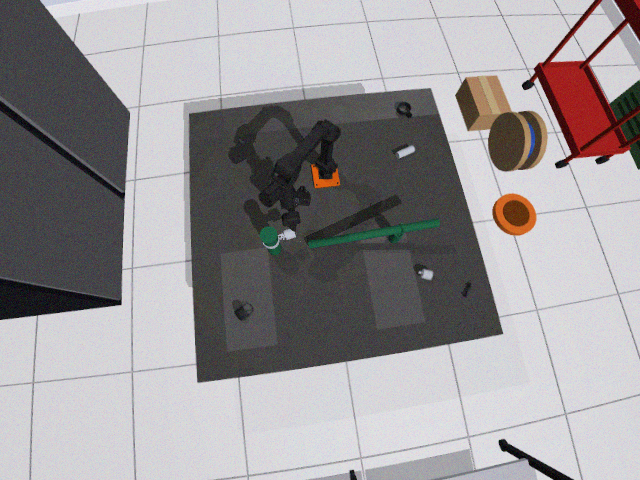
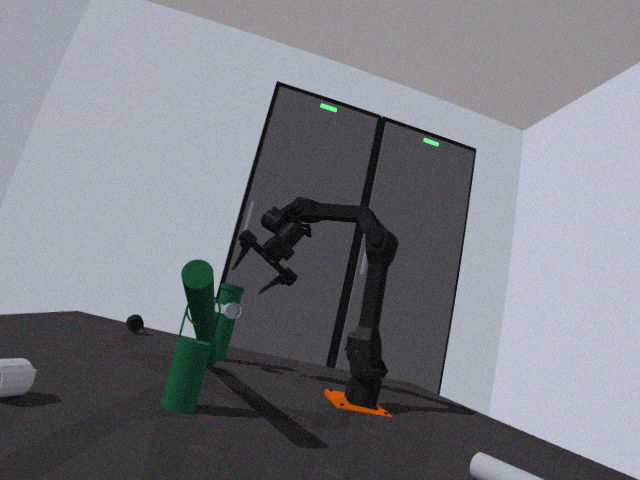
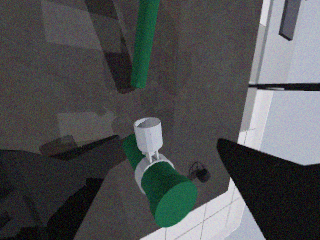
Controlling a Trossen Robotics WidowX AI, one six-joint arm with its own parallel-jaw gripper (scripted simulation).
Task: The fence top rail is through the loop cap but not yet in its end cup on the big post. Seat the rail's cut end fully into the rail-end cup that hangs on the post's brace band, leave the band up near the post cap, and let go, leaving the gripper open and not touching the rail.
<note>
The gripper (image 2: 245, 281) is open, holding nothing. Further things: a green top rail (image 2: 197, 276), a white rail-end cup (image 3: 148, 132) and a big green post (image 2: 225, 325).
The green top rail also shows in image 1 (image 1: 432, 223). The gripper shows as well in image 1 (image 1: 293, 223) and in image 3 (image 3: 168, 141). The big green post shows as well in image 3 (image 3: 172, 196).
</note>
